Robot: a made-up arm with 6 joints.
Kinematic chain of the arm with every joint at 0, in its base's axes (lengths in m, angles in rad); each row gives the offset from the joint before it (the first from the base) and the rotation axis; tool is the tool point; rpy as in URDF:
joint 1: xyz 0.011 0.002 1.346 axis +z
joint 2: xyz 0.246 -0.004 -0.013 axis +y
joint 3: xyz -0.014 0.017 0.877 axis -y
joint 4: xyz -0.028 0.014 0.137 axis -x
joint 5: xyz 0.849 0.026 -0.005 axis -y
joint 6: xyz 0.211 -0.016 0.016 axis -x
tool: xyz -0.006 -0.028 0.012 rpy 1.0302 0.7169 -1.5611
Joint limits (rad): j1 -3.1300..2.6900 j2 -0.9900..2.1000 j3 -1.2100..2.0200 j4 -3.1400..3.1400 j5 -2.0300..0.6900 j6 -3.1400..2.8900
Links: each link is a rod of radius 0.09 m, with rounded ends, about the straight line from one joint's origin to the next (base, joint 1, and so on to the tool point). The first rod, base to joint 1, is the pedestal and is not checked.
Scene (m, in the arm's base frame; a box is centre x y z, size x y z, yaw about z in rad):
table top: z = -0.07
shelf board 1: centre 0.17 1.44 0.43 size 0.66 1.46 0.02 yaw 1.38
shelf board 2: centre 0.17 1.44 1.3 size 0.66 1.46 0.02 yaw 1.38
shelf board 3: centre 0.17 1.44 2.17 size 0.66 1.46 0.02 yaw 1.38
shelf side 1: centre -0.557 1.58 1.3 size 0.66 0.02 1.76 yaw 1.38
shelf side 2: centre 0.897 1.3 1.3 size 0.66 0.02 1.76 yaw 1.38
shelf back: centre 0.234 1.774 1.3 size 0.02 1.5 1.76 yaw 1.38
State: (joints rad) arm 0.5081 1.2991 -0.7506 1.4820 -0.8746 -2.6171
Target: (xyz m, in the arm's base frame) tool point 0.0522 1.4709 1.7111
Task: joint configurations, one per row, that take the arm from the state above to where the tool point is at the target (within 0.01 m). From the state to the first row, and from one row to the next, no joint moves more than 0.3 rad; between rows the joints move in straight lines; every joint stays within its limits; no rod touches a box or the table.
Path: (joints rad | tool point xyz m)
1: 0.7290 1.0569 -0.8006 1.4766 -0.8349 -2.6607 | 0.7119 0.4515 0.8360
2: 0.9499 0.8146 -0.8506 1.4713 -0.7953 -2.7043 | 0.6219 0.6407 0.9809
3: 1.1708 0.5724 -0.9005 1.4659 -0.7556 -2.7479 | 0.4683 0.7787 1.1250
4: 1.3917 0.3302 -0.9505 1.4605 -0.7160 -2.7915 | 0.2779 0.8488 1.2609
5: 1.6072 0.0799 -0.8767 1.4211 -0.8698 -2.7021 | 0.1102 0.9219 1.4810
6: 1.8227 -0.1704 -0.8028 1.3817 -1.0237 -2.6127 | -0.0616 0.8817 1.7112
7: 1.7600 0.0314 -0.5797 1.4400 -0.9595 -2.6107 | -0.0476 1.0822 1.7459
8: 1.6973 0.2332 -0.3567 1.4984 -0.8954 -2.6088 | -0.0097 1.2817 1.7456
9: 1.6346 0.4350 -0.1336 1.5567 -0.8312 -2.6069 | 0.0523 1.4709 1.7111

